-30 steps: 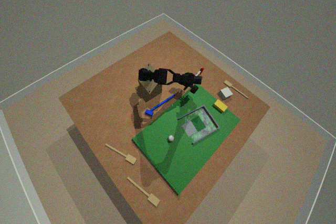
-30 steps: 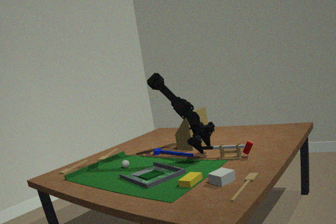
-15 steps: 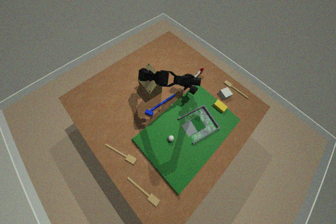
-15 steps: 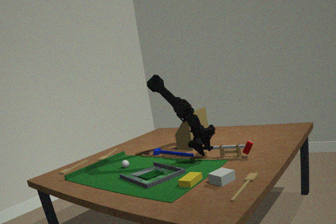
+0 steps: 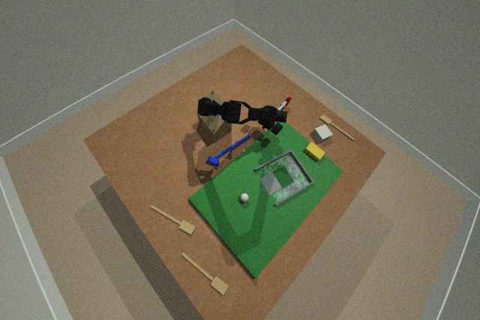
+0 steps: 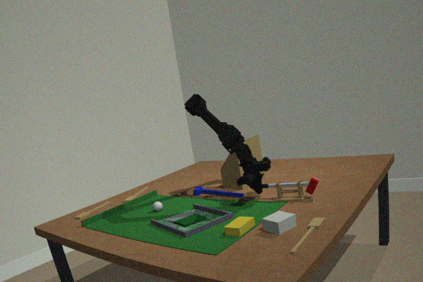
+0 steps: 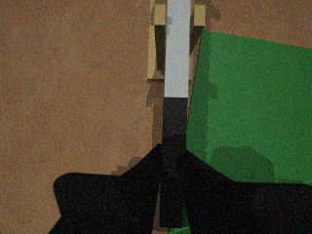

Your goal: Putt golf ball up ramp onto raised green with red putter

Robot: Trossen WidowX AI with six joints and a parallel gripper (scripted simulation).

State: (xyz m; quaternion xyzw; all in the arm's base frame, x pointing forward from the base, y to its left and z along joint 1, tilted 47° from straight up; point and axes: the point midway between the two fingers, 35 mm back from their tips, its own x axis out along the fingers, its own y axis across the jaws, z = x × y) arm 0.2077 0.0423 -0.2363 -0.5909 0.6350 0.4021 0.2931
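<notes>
Now: gripper tip 4 cm past the blue putter, 26 cm to the left of it and 2 cm above it. Also, from my gripper tip: red putter (2 cm behind, 11 cm to the left, 3 cm above); then yellow block (31 cm ahead, 10 cm to the left, 1 cm below); then small wooden stand (2 cm behind, 13 cm to the left).
</notes>
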